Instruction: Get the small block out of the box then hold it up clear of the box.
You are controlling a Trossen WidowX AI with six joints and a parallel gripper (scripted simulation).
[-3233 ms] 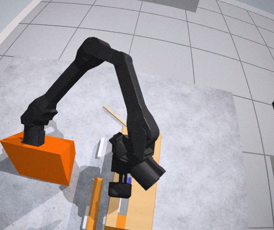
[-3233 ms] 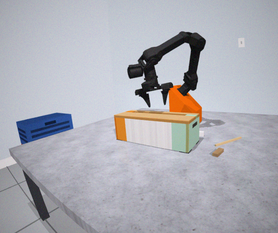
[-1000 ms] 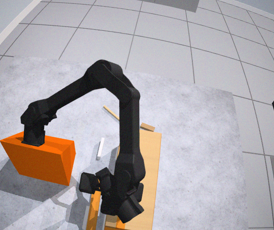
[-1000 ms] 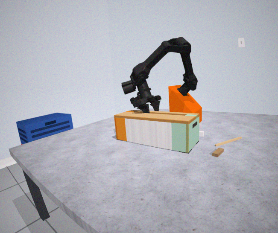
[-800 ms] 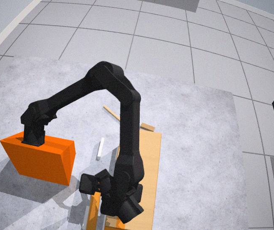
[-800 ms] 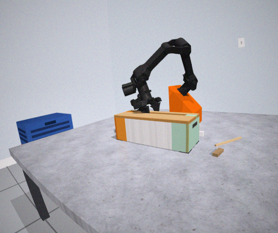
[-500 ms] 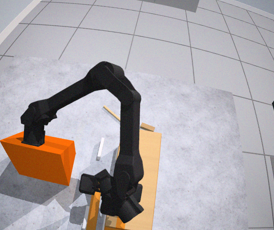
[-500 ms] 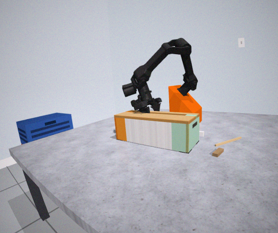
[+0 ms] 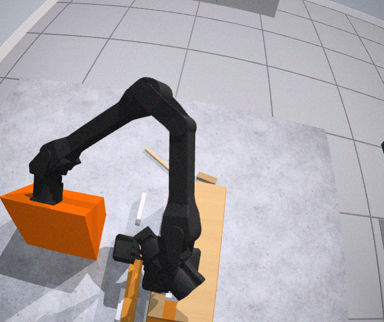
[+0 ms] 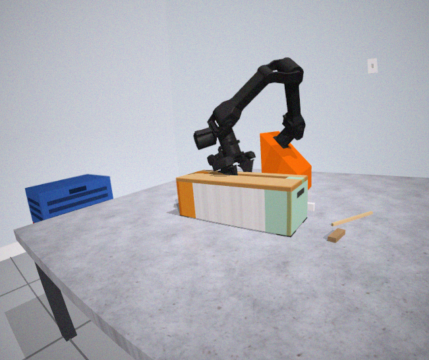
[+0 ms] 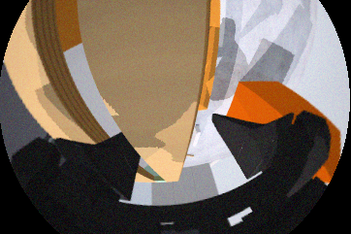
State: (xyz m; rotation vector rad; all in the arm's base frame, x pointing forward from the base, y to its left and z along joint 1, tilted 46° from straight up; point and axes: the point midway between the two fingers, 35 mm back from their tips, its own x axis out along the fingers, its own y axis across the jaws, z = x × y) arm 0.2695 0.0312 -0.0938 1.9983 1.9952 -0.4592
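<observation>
My gripper tip is 5 cm short of the blue block and 2 cm to the right of it. Round my gripper tip: tan box 4 cm ahead, 2 cm to the left, 2 cm below; thin wooden stick 35 cm to the left, 8 cm below, 2 cm behind.
</observation>
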